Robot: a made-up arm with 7 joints.
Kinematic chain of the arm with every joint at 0, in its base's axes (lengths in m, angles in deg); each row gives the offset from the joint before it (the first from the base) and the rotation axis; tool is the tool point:
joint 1: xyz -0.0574 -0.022 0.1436 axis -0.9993 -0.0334 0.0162
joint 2: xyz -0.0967 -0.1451 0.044 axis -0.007 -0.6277 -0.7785
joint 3: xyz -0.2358 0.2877 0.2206 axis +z
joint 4: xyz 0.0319 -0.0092 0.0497 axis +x
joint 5: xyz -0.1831 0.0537 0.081 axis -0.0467 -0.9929 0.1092
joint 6: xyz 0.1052 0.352 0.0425 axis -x
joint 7: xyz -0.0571 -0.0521 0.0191 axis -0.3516 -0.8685 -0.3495
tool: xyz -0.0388 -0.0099 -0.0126
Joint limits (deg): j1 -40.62..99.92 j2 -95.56..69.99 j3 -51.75..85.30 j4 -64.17..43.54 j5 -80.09..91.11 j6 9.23..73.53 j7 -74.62..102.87
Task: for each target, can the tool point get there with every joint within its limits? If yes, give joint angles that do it. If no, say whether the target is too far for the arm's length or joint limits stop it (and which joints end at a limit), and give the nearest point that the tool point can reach.
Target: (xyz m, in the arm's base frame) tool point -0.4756 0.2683 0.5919
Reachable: yes | joints -28.17 -7.88 0.19 -34.66 -33.79 60.60 88.25
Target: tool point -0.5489 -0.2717 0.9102
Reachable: yes | joints -16.61 -74.65 4.95 -12.11 32.67 44.19 12.94
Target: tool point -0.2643 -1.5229 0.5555
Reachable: no: too far | nearest point -0.2161 -0.9230 0.5079 | short by 0.604 m
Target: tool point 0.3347 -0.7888 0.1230
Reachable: no: joint limits stop it (at a limit: joint 1, joint 2, joint 3, joint 5, joint 7) | nearest point 0.1069 -0.7976 0.3194 | short by 0.301 m
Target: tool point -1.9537 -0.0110 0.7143
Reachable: no: too far | nearest point -0.9008 0.0079 0.5787 | short by 1.062 m
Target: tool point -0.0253 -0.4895 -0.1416
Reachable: no: joint limits stop it (at a limit: joint 1, joint 2, joint 4, joint 5, joint 6) | nearest point -0.1166 -0.3882 -0.2083 | short by 0.152 m
